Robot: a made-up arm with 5 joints.
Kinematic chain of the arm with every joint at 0, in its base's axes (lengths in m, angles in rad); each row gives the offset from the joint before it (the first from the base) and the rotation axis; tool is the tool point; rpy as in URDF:
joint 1: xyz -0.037 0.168 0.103 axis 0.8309 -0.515 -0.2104
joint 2: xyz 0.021 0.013 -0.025 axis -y
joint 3: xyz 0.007 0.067 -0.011 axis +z
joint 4: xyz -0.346 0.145 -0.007 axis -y
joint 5: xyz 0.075 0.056 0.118 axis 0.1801 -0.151 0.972
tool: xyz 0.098 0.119 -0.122 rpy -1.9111 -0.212 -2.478
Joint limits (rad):
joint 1: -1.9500..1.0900
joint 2: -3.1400..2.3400
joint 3: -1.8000..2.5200
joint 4: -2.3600..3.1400
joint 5: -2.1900..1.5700
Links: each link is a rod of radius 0.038 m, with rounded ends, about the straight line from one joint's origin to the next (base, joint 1, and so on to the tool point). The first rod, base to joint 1, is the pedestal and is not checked.
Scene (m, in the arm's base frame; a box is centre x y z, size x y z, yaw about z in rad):
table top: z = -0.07
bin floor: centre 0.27 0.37 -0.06 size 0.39 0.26 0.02 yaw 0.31
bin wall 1: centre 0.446 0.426 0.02 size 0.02 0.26 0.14 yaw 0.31
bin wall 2: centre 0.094 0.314 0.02 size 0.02 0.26 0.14 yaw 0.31
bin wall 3: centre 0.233 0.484 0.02 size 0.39 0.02 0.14 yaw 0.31
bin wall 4: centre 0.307 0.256 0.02 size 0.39 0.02 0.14 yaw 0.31
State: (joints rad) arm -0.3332 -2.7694 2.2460 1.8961 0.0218
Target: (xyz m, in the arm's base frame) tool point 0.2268 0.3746 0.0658
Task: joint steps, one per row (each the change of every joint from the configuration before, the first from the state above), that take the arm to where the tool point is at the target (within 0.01 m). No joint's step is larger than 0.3 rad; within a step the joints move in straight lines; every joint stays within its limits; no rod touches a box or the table.
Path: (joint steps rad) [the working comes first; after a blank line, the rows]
Joints at the target: -1.0547 -1.9488 1.0646 0.7298 -0.3566
Straight joint move there: touches bin wall 4.

1: -0.1250 0.2507 -0.2766 -0.2781 -0.0578
2: -0.1250 0.2507 -0.2765 -0.2781 -0.0578
3: -0.1251 0.2507 -0.2766 -0.2781 -0.0578
4: -0.1250 0.2507 -0.2765 -0.2781 -0.0578
5: -0.2214 -0.1822 -0.0752 -0.0539 -0.1472

